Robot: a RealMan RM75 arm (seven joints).
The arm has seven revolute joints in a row. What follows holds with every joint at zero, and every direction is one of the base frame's.
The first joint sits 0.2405 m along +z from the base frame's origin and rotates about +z.
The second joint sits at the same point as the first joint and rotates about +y.
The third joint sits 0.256 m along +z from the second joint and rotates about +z.
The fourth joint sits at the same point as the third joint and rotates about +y.
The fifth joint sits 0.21 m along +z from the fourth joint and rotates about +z.
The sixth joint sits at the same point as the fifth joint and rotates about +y.
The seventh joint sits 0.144 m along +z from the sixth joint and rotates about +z.
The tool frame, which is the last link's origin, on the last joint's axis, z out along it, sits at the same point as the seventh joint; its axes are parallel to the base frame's.
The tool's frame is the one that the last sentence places.
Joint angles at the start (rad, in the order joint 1, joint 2, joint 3, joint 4, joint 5, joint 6, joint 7):
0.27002, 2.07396, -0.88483, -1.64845, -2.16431, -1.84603, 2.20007
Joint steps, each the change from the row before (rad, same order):
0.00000, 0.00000, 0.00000, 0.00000, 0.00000, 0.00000, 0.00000
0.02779, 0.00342, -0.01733, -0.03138, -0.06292, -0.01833, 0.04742
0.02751, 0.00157, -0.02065, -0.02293, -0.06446, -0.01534, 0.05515
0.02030, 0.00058, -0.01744, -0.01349, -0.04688, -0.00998, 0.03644
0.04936, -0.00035, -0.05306, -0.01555, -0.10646, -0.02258, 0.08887
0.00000, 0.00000, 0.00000, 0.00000, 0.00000, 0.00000, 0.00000
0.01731, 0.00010, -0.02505, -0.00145, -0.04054, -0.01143, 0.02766
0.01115, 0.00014, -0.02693, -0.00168, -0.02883, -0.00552, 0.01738
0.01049, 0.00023, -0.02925, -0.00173, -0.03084, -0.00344, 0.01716
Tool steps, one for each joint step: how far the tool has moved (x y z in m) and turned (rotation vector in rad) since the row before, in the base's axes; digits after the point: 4 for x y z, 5 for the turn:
0.0000, 0.0000, 0.0000, 0.00000, 0.00000, 0.00000
-0.0059, 0.0035, -0.0008, -0.01388, -0.05056, -0.02506
-0.0046, 0.0038, -0.0011, -0.01006, -0.04841, -0.03814
-0.0032, 0.0029, -0.0009, -0.00592, -0.03662, -0.02491
-0.0076, 0.0069, -0.0045, -0.01775, -0.08343, -0.06185
0.0000, 0.0000, 0.0000, 0.00000, 0.00000, 0.00000
-0.0024, 0.0018, -0.0027, -0.01291, -0.03491, -0.02031
-0.0024, 0.0012, -0.0031, -0.01278, -0.02934, -0.00727
-0.0022, 0.0012, -0.0032, -0.01080, -0.03228, -0.00619

